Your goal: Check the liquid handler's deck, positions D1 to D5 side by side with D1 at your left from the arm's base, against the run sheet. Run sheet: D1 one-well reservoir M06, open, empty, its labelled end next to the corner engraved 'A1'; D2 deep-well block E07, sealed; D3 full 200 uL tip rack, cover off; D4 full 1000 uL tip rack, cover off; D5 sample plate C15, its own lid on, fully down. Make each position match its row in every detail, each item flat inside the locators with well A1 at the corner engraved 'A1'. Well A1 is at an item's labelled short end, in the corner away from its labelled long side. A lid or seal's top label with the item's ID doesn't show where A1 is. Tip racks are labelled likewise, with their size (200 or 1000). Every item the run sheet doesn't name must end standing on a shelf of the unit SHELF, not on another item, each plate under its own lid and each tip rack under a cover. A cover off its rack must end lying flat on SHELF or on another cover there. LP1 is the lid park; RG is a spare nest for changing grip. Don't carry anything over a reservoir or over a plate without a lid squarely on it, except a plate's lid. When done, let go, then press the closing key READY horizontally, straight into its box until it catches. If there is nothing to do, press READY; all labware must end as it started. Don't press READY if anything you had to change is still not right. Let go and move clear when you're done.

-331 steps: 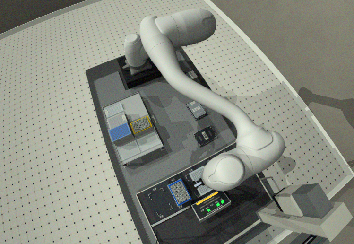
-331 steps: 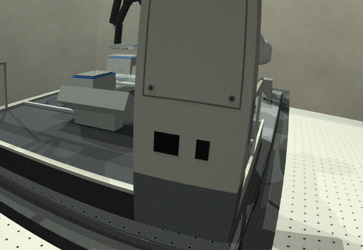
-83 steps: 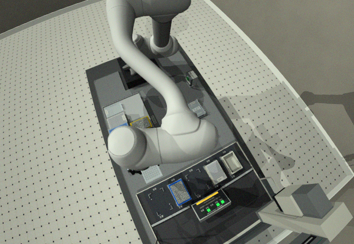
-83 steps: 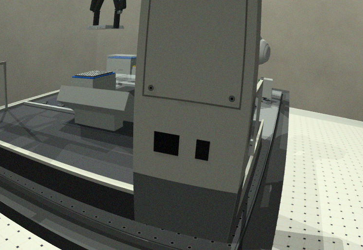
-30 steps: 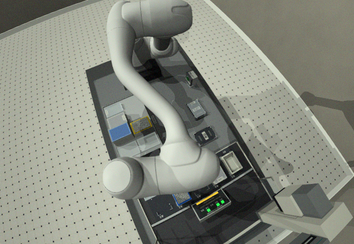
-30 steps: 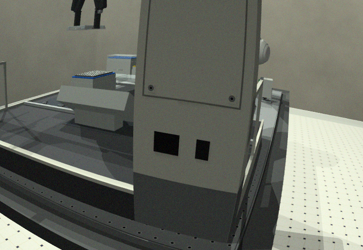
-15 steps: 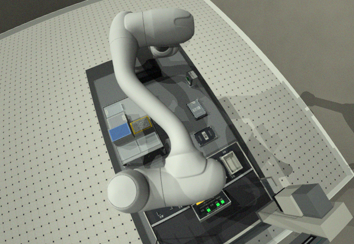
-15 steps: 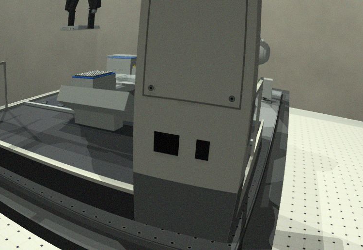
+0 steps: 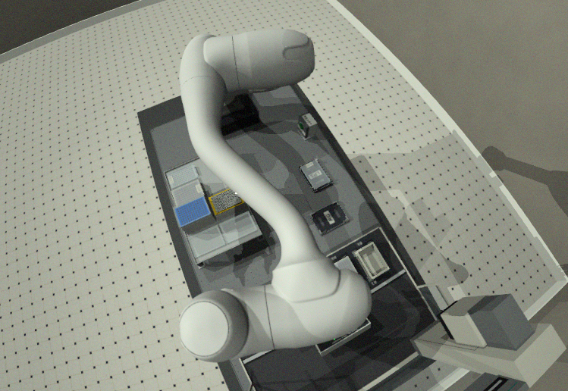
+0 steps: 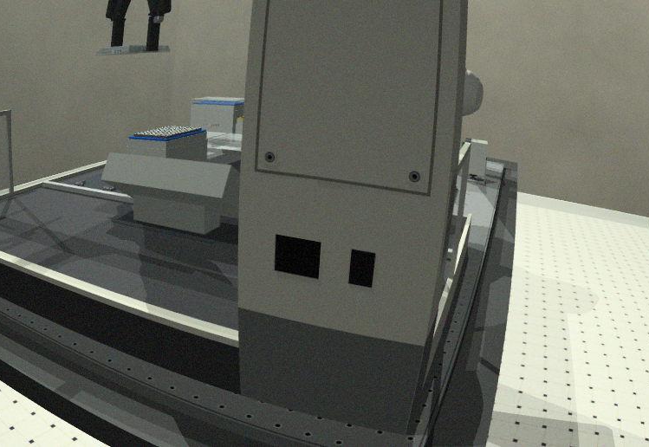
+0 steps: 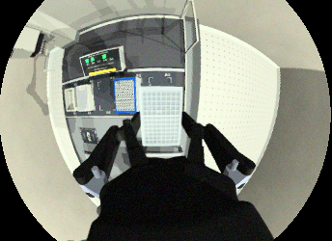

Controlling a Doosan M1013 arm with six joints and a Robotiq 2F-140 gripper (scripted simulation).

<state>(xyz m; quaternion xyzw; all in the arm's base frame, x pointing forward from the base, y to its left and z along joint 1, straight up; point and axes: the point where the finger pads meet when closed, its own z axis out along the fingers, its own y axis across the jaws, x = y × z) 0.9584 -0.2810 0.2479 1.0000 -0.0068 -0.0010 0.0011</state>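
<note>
My gripper is now 20 cm above the blue-rimmed tip rack, 13 cm to the right of it and 5 cm short of it. Round my hand: sealed deep-well block: 37 cm to the left, 24 cm below, 4 cm ahead; then white well plate: 2 cm below; then yellow-rimmed tip rack: 43 cm behind, 21 cm below, 10 cm to the left.
</note>
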